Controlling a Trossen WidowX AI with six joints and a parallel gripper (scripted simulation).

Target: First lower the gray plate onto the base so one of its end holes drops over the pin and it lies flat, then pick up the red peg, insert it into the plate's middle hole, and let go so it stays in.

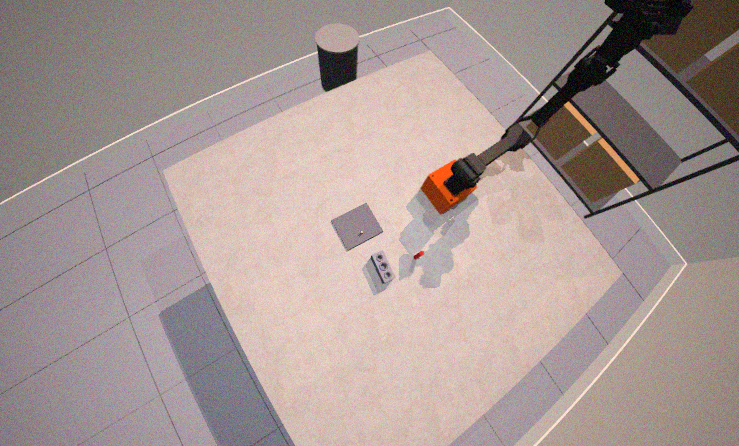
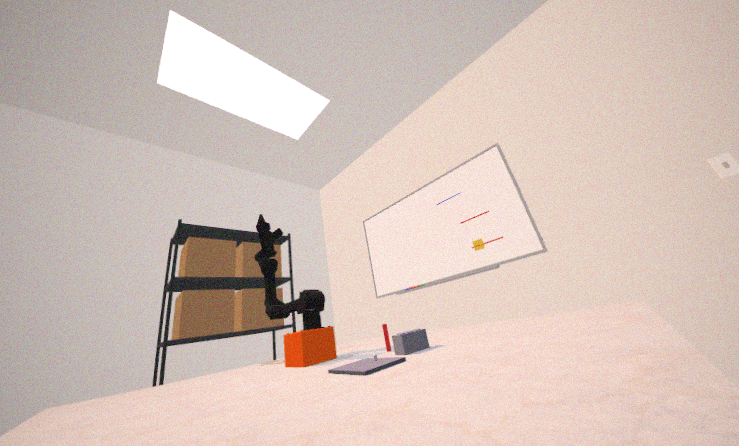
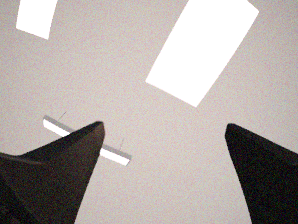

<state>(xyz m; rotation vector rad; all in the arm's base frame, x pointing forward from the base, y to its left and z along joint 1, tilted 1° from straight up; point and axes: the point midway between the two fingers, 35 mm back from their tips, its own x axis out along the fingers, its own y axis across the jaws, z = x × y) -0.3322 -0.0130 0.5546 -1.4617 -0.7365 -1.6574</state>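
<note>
Now: gripper tip 700 mm short of the gray plate, 70 mm to the right of it and 650 mm above it. From my gripper tip the other things lie so: red peg (580 mm ahead, 120 mm to the left, 640 mm below); dark base (680 mm ahead, 80 mm to the right, 680 mm below).
</note>
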